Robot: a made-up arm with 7 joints. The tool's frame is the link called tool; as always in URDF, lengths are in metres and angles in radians. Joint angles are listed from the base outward. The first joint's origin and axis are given. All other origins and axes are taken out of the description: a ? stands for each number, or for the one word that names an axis. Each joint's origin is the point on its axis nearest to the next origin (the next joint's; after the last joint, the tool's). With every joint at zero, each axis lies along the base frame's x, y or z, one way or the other. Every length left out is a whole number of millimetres.
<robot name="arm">
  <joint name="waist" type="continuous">
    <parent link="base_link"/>
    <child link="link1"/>
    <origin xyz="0 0.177 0"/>
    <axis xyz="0 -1 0"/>
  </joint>
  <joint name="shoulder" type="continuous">
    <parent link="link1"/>
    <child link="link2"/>
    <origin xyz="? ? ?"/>
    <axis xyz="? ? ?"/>
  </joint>
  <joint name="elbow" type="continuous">
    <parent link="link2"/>
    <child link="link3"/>
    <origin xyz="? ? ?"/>
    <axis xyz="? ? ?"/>
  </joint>
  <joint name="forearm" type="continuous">
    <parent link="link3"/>
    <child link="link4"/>
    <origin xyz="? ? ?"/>
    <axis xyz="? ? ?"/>
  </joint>
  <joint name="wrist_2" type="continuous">
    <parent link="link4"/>
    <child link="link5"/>
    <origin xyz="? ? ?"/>
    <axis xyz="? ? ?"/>
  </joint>
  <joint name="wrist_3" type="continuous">
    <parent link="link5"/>
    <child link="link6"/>
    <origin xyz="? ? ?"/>
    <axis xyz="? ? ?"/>
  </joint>
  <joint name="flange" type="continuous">
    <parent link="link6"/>
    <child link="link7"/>
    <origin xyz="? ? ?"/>
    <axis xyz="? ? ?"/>
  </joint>
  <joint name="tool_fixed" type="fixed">
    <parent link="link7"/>
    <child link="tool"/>
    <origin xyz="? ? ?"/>
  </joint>
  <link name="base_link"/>
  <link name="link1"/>
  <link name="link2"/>
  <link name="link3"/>
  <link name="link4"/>
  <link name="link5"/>
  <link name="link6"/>
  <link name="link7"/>
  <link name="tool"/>
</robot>
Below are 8 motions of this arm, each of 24 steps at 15 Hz.
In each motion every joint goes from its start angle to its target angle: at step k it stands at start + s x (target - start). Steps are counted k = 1, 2, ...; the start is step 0. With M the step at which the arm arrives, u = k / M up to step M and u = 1 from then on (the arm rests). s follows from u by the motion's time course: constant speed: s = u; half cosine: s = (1 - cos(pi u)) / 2; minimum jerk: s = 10 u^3 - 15 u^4 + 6 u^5.
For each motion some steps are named. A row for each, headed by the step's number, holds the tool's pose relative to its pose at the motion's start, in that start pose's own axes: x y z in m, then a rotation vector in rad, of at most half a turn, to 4 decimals.
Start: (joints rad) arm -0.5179 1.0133 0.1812 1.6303 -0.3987 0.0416 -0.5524
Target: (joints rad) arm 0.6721 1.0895 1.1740 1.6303 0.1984 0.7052 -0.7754
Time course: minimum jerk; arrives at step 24
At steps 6, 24:
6: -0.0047 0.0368 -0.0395 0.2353 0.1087 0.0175
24: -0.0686 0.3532 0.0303 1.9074 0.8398 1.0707

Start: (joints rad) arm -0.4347 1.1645 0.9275 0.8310 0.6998 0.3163 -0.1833
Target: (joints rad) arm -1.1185 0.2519 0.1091 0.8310 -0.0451 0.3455 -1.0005
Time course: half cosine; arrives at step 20
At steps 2, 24:
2: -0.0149 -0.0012 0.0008 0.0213 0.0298 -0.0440
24: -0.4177 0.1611 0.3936 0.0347 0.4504 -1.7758

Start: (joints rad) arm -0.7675 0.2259 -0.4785 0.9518 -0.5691 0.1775 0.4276
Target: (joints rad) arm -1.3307 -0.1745 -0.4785 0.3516 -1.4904 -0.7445 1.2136
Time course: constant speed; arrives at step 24
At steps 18, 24:
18: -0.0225 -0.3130 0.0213 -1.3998 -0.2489 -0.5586
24: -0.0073 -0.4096 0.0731 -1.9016 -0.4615 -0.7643

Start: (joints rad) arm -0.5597 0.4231 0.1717 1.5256 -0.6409 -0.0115 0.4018
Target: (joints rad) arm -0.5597 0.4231 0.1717 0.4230 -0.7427 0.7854 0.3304
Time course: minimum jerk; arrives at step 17
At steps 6, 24:
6: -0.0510 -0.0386 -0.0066 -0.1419 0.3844 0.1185
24: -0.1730 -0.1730 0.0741 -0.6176 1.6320 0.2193

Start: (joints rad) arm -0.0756 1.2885 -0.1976 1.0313 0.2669 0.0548 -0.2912
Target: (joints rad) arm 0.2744 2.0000 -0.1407 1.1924 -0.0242 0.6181 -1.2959
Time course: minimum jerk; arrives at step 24
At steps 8, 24:
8: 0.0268 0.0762 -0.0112 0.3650 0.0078 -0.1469
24: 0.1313 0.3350 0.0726 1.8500 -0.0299 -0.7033

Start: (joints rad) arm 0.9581 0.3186 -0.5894 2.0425 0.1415 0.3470 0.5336
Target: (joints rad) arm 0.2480 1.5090 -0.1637 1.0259 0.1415 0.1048 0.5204
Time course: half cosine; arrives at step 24
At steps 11, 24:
11: -0.1311 0.0247 0.1994 0.1524 0.8466 0.1557
24: -0.0243 0.1235 0.4720 0.2578 1.8139 -0.0146

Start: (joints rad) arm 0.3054 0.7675 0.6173 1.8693 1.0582 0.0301 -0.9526
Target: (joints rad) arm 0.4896 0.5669 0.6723 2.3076 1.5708 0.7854 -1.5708
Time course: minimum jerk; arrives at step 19
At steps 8, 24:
8: 0.0155 -0.0167 0.0302 0.0779 0.2492 0.0007
24: 0.0461 -0.0333 0.0896 0.0271 0.5174 -0.1913

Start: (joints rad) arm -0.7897 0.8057 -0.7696 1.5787 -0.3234 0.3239 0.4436
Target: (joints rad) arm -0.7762 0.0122 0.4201 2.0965 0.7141 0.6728 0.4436
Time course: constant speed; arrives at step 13
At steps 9, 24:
9: 0.0727 0.0926 0.0800 0.3881 -0.9111 1.0091
24: 0.0603 0.0739 0.1226 0.4862 -1.3519 1.2943

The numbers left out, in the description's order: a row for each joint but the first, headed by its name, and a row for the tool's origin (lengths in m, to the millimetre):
shoulder: xyz 0 0 0, axis 1 0 0
elbow: xyz 0 0 -0.305, axis 0 0 1
forearm: xyz 0 0 0, axis 0 -1 0
wrist_2: xyz 0 0 -0.244, axis 0 0 1
wrist_3: xyz 0 0 0, axis 0 1 0
flange: xyz 0 0 0, axis -1 0 0
tool: xyz 0 0 0

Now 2 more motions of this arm.
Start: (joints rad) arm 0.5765 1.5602 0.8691 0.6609 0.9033 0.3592 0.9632
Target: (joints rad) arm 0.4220 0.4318 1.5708 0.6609 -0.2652 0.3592 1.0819
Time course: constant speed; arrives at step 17
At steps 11, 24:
11: -0.3239 -0.0423 0.1307 0.3105 0.4437 0.4159
24: -0.4583 -0.1623 0.2363 0.4323 0.7899 0.7081

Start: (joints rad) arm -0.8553 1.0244 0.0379 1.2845 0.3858 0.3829 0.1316
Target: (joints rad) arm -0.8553 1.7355 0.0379 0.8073 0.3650 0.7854 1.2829
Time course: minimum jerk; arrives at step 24
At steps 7, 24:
7: 0.0025 0.0438 0.0069 -0.0798 0.1252 -0.0477
24: 0.0935 0.2682 0.1276 -0.3298 0.6521 0.2140

